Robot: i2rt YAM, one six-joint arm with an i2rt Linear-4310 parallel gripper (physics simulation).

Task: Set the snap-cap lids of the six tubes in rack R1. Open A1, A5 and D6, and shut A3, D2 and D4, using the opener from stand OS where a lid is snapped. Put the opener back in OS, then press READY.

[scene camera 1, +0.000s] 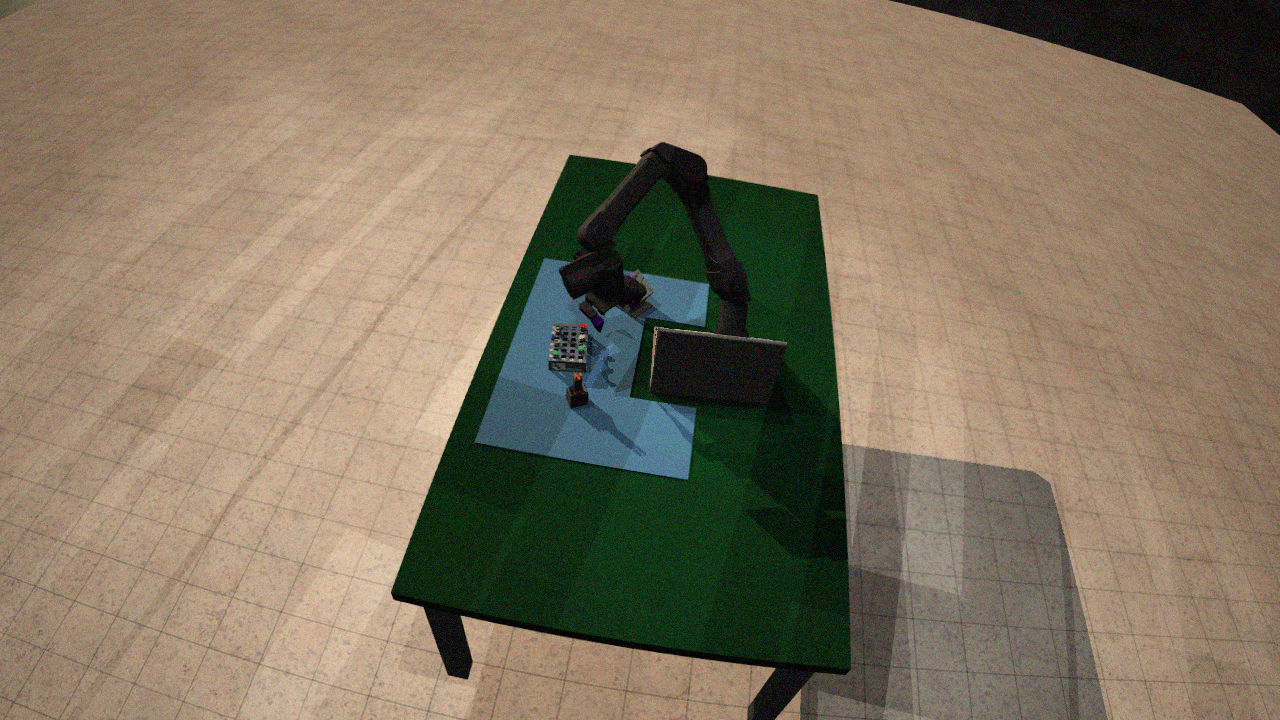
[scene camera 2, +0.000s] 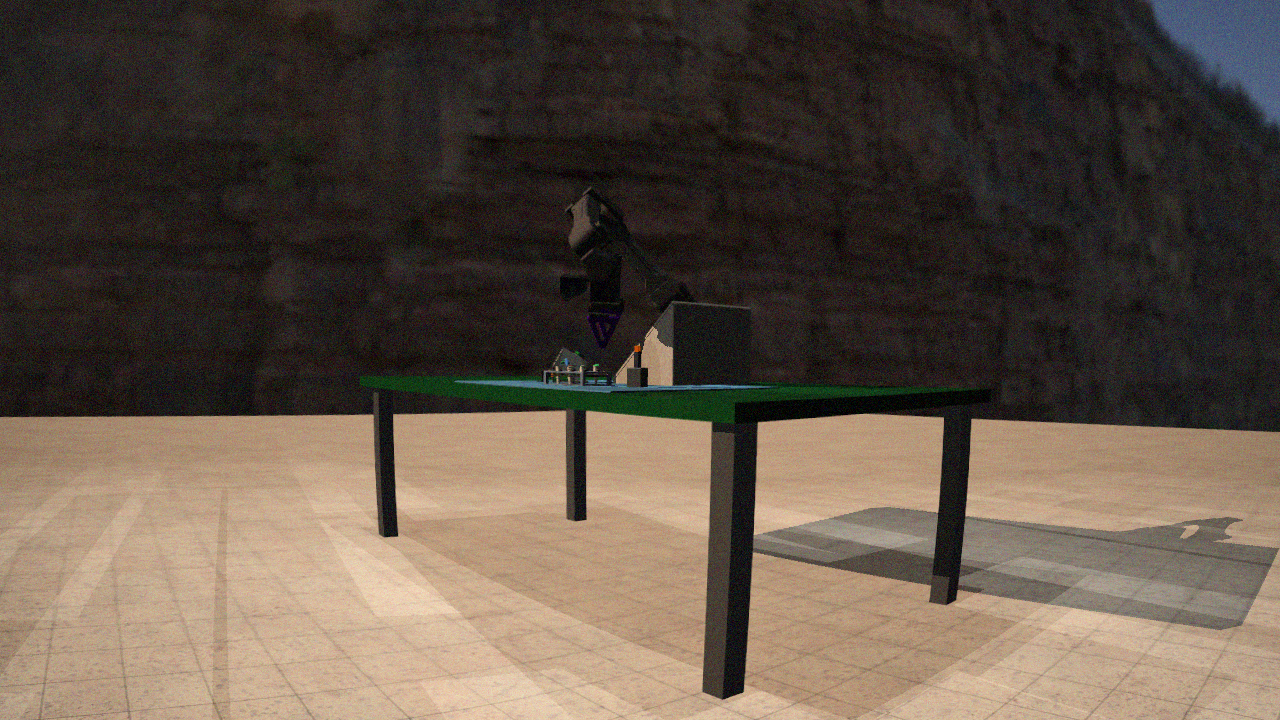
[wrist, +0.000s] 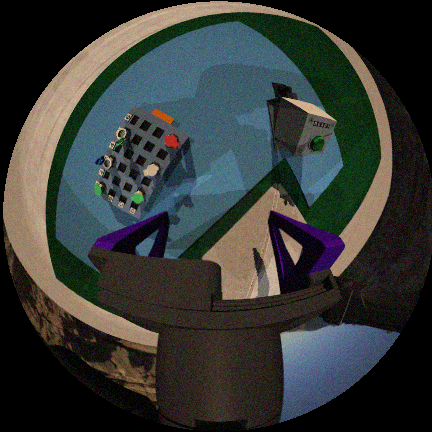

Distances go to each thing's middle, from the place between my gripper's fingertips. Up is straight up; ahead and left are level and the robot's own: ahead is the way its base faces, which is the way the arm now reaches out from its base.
Now: hand 17 cm to the left of the grey box with green button (wrist: 301,127), 5 cm above it and 1 cm past it.
